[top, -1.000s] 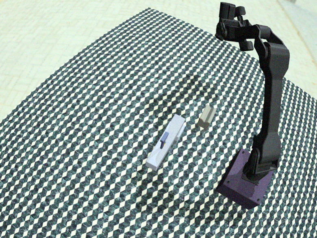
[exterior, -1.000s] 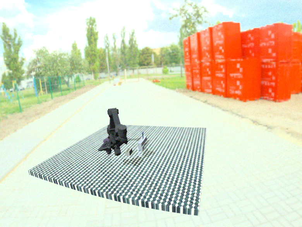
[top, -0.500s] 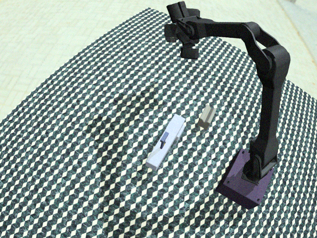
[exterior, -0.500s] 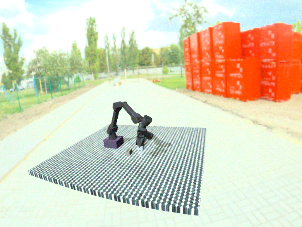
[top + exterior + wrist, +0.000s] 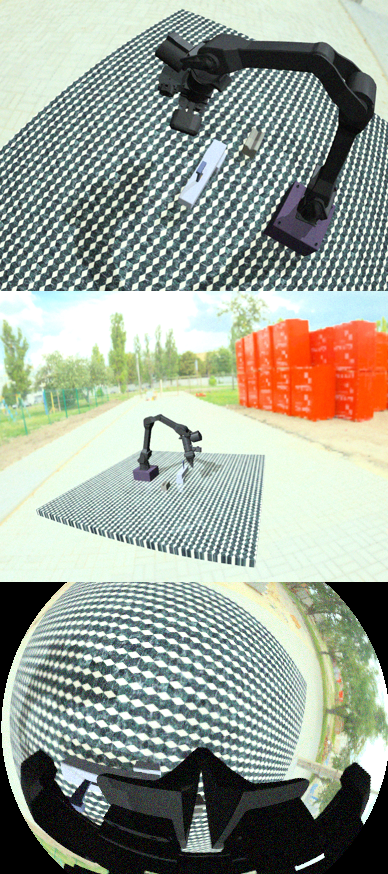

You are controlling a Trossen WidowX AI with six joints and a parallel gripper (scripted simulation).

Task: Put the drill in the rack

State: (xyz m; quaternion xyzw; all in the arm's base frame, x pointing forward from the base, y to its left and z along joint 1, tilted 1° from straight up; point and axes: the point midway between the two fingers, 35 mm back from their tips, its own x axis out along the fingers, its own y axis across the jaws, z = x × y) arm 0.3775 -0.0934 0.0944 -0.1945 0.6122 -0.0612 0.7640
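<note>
The key is 14 cm to the left of my gripper tip, 10 cm behind it and 4 cm below it. Round my gripper tip: cream drill: 10 cm behind, 9 cm to the left, 8 cm below; grey rack: 18 cm behind, 11 cm below, 5 cm to the right; housing: 11 cm to the left, 10 cm behind, 9 cm below.
</note>
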